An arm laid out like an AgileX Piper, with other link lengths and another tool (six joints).
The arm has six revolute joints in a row. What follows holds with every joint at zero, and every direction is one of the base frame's. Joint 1 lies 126.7 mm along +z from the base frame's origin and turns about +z. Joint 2 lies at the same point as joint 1 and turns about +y. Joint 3 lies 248.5 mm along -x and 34 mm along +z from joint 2 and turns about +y. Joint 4 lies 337.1 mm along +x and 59.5 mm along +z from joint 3 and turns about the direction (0.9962, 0, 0.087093). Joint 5 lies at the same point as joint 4 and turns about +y. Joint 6 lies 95.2 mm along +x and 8.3 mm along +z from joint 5 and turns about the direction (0.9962, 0, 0.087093). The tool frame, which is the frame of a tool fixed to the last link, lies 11 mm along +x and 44 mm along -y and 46.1 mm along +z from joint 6; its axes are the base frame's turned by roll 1.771, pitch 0.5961 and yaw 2.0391 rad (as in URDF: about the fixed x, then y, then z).
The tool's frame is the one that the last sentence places.
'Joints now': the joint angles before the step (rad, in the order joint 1, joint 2, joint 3, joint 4, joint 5, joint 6). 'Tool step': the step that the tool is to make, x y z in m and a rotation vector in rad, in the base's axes. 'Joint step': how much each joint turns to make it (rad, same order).
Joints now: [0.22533, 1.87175, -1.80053, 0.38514, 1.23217, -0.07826]
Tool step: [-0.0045, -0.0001, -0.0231, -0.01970, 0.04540, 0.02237]
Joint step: [-0.00007, -0.00536, 0.06319, -0.00085, -0.00012, -0.02558]
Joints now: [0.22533, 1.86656, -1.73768, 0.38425, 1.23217, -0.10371]
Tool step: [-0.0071, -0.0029, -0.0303, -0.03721, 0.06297, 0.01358]
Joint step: [0.00000, -0.00317, 0.07753, -0.01873, -0.00003, -0.01344]
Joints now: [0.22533, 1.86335, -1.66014, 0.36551, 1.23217, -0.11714]
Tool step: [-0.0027, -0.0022, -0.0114, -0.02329, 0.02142, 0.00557]
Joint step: [-0.00010, 0.00005, 0.02815, -0.01715, -0.00084, -0.00406]
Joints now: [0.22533, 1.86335, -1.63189, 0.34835, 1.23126, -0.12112]
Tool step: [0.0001, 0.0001, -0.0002, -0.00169, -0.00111, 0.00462]
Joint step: [-0.00010, 0.00014, 0.00058, -0.00092, 0.00016, -0.00490]
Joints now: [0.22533, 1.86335, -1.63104, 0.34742, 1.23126, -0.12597]
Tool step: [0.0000, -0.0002, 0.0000, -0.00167, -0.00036, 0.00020]
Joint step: [-0.00006, -0.00018, 0.00027, -0.00172, -0.00005, -0.00003]
